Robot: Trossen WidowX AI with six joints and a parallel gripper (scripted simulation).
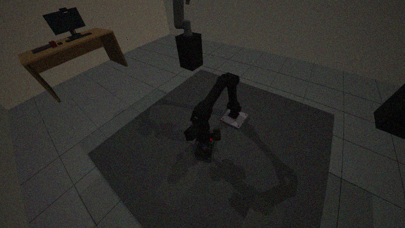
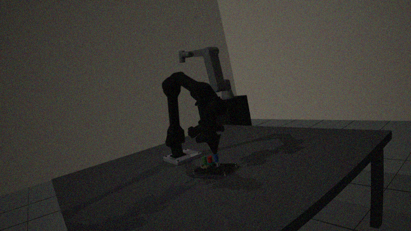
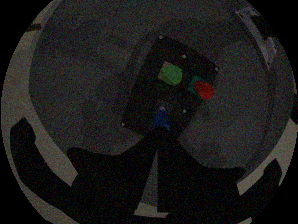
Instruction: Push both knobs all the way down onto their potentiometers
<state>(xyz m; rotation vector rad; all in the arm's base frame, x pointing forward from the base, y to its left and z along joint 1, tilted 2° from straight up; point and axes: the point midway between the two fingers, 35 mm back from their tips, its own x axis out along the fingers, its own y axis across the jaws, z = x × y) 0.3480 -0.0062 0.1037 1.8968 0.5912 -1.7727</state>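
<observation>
My gripper tip is now 2 cm above the blue knob. From my gripper tip the other things lie so: green knob (4 cm behind, 3 cm to the right, 3 cm below).
</observation>
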